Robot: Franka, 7 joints.
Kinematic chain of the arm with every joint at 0, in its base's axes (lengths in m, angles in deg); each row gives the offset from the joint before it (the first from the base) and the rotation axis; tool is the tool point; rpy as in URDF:
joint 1: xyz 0 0 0.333 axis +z
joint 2: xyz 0 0 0 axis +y
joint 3: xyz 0 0 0.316 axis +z
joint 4: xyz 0.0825 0 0 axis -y
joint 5: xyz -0.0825 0 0.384 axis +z
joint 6: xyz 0 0 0 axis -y
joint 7: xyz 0.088 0 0 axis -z
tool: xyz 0 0 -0.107 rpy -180 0 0
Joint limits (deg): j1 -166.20..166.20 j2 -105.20..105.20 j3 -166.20..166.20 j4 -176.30..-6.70 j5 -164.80..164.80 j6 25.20..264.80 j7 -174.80..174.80
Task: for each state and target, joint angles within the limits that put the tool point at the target. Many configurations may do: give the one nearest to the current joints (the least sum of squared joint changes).
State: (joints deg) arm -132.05 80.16 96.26 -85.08 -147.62 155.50 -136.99
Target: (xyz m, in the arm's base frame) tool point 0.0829 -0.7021 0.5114
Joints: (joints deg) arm -138.58 79.91 98.32 -83.29 -147.49 156.10 -136.99
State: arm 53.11 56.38 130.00 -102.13 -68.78 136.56 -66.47
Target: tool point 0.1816 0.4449 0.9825
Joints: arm 32.67 65.84 146.38 -63.71 -68.04 144.50 -66.47
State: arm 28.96 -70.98 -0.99 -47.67 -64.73 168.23 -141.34
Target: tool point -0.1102 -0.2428 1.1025
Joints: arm 41.30 -53.21 -18.47 -61.00 -64.89 161.63 -141.34
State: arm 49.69 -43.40 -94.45 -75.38 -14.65 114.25 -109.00
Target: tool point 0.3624 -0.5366 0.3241
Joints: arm 64.98 -57.95 -106.55 -96.08 -15.33 110.21 -109.00
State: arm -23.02 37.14 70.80 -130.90 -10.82 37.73 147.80
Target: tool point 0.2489 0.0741 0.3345
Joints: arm -39.68 14.83 63.29 -141.11 -12.53 25.20 147.80
